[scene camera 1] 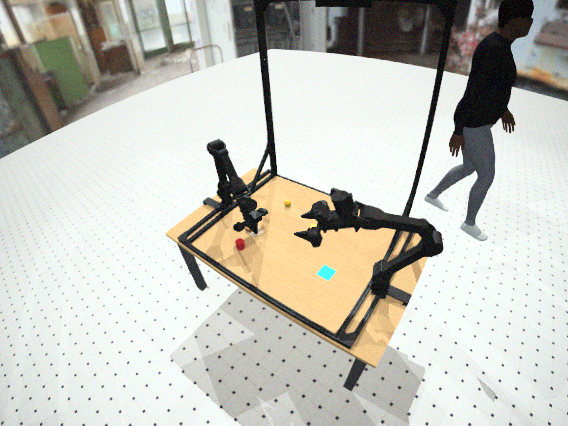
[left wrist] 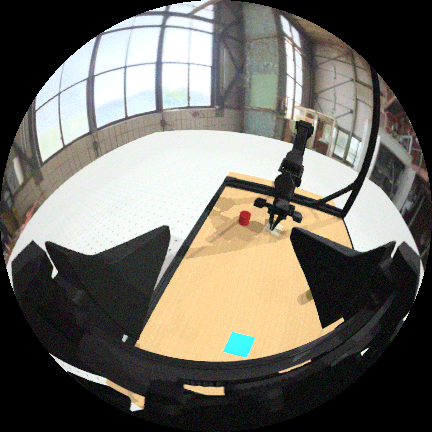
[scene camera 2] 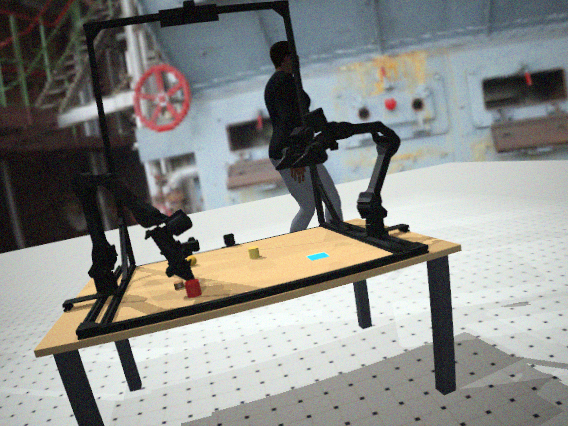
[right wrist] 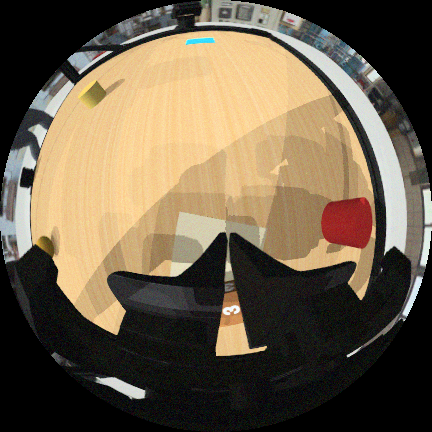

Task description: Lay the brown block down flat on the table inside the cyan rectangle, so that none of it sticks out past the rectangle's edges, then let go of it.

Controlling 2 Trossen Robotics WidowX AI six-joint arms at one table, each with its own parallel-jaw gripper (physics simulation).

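Frame: origin at the left arm's base, x ahead, y left, z up, level; metres.
Where they show: left gripper, fingertip midpoint: (scene camera 1: 297, 225) (left wrist: 233, 232) (scene camera 2: 284, 168); right gripper, fingertip midpoint: (scene camera 1: 256, 233) (left wrist: 270, 229) (right wrist: 226, 237); left arm's base, link origin: (scene camera 1: 379, 289) (scene camera 2: 376, 234); right arm's base, link origin: (scene camera 1: 227, 202) (scene camera 2: 107, 290).
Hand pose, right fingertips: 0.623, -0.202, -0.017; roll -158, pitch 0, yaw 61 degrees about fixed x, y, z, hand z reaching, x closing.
Each offset is from my right fingertips to the centre of the thing, as dx, dy, dz. "pt": to the spot under its first point.
The brown block {+0.046, -0.020, +0.008} (scene camera 2: 179, 285) (right wrist: 231, 309), marked with a white 3, lies on the table just left of a red cylinder. In the right wrist view it shows through the gap behind my fingertips. My right gripper (scene camera 1: 253, 230) (scene camera 2: 181, 275) (left wrist: 270, 229) (right wrist: 226, 237) is shut with its fingertips together just above the block, and nothing is between them. The cyan rectangle {pt -0.386, +0.151, +0.000} (scene camera 1: 326, 272) (scene camera 2: 318, 256) (left wrist: 239, 344) (right wrist: 199, 41) is far off, near the left arm's side. My left gripper (scene camera 1: 299, 225) (scene camera 2: 286, 162) (left wrist: 233, 232) is open and empty, high above the table's middle.
A red cylinder {+0.043, +0.104, +0.019} (scene camera 1: 240, 243) (scene camera 2: 193, 287) (left wrist: 244, 217) (right wrist: 346, 221) stands close by the right gripper. A yellow cylinder {-0.276, -0.085, +0.018} (scene camera 2: 253, 253) (right wrist: 92, 93) and a yellow ball {-0.090, -0.246, +0.018} (scene camera 1: 287, 203) (scene camera 2: 192, 259) (right wrist: 45, 243) lie farther off. A pale square patch {pt -0.012, -0.017, -0.001} (right wrist: 197, 233) marks the table. A person (scene camera 1: 477, 127) (scene camera 2: 286, 110) walks beyond the table.
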